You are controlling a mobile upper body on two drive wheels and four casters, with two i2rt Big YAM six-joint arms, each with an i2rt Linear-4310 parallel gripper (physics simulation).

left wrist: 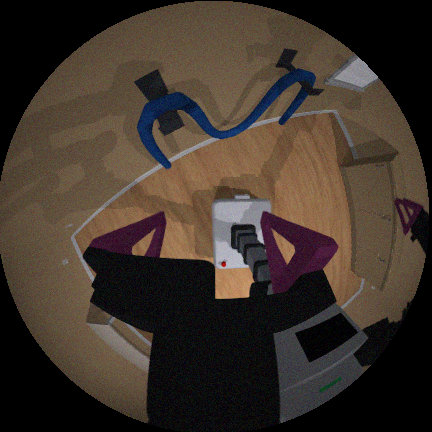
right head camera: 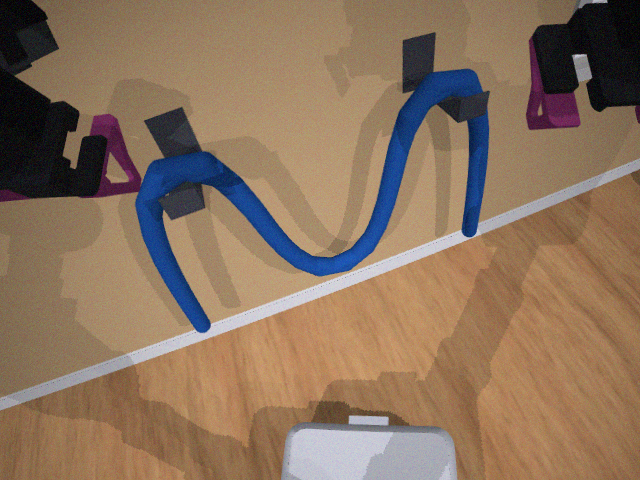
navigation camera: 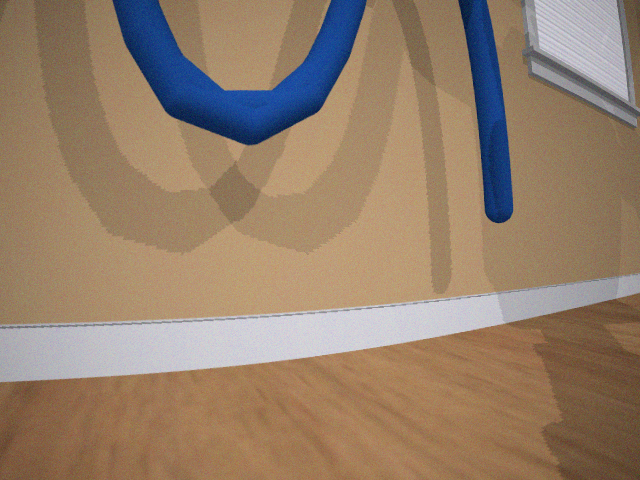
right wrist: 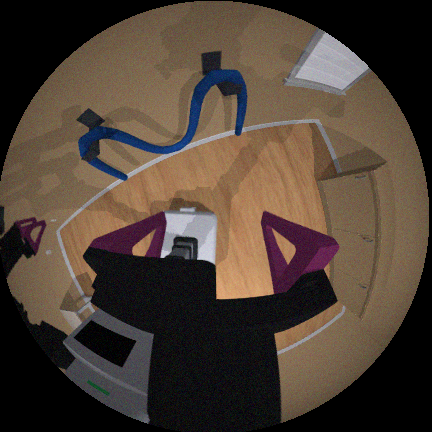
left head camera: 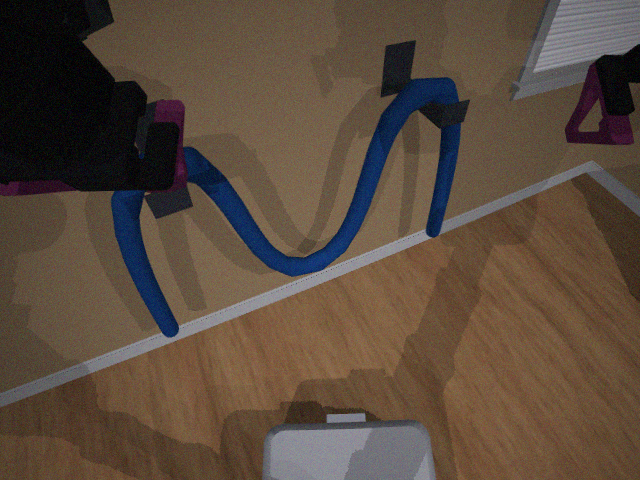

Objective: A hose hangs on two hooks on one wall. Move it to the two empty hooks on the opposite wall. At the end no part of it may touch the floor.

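Places are measured from the left arm's base along level axes (x left, y back, z up), in millimetres.
Where they show: left gripper, fingertip midpoint: (left wrist: 212, 216) (right head camera: 99, 187) (right wrist: 39, 220) (left head camera: 134, 181); right gripper, fingertip midpoint: (left wrist: 398, 199) (right head camera: 584, 118) (right wrist: 213, 216) (left head camera: 609, 135).
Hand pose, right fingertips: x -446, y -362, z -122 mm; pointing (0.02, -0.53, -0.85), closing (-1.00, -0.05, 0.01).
Each offset is from my right fingertips to the top centre of the thing. "pt": to the spot under its first point.
A blue hose (left head camera: 374, 149) (right head camera: 258, 211) (left wrist: 145, 125) (right wrist: 197, 100) (navigation camera: 250, 118) hangs over two dark hooks, its middle sagging between them and both ends hanging down. The left hook {pt dx +683, dy -472, dz -284 mm} (right head camera: 173, 131) (left wrist: 151, 86) (right wrist: 90, 119) is partly hidden behind my left gripper in the left head view. The right hook {pt dx +44, dy -749, dz -302 mm} (left head camera: 398, 67) (right head camera: 418, 62) (left wrist: 286, 58) (right wrist: 211, 62) shows fully. My left gripper (left wrist: 212, 216) is open and empty, left of the left hook in the right head view. My right gripper (right wrist: 213, 216) is open and empty, right of the right hook. The empty hooks do not show.
A window {pt dx -790, dy -1109, dz -361 mm} (left head camera: 584, 46) (right wrist: 330, 62) (navigation camera: 578, 46) is on the hose wall at the right. A cabinet (left wrist: 375, 215) (right wrist: 352, 220) stands at the right in the wrist views. My pale base (left head camera: 310, 449) (right head camera: 330, 449) faces the wall's white baseboard {pt dx +467, dy -555, dz -1241 mm} (navigation camera: 155, 346).
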